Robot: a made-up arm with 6 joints.
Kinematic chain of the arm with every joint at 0, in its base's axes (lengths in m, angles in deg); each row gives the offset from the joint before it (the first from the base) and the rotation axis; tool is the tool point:
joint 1: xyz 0 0 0.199 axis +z
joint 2: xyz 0 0.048 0 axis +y
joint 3: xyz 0 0 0.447 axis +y
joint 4: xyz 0 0 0.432 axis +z
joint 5: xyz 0 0 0 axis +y
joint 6: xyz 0 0 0.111 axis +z
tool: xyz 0 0 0
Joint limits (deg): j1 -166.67..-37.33 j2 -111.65..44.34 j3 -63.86..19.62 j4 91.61..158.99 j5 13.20..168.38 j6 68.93..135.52
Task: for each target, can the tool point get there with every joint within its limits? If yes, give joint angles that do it. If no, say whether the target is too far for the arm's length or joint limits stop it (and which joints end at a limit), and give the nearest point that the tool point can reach.
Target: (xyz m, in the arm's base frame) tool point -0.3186 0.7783 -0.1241
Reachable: yes | joints -60.33 -87.21 -40.35 121.55 39.74 114.77
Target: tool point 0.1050 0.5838 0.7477
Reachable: yes | joints -87.93 -32.47 -22.26 125.71 120.06 116.82
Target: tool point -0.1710 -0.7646 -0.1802
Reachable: no: joint limits stop it (at a limit: joint 2, joint 3, joint 4, joint 5) | nearest point -0.1324 -0.5921 0.6612 | short by 0.860 m
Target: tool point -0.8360 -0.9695 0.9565
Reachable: no: too far | nearest point -0.5229 -0.6064 0.7564 | short by 0.520 m
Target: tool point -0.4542 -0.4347 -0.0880
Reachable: no: joint limits stop it (at a limit: joint 2, joint 3, joint 4, joint 5) | nearest point -0.4383 -0.4195 0.6612 | short by 0.750 m
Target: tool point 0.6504 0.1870 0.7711
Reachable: yes | joints -153.11 -24.60 -43.62 106.67 48.26 121.46
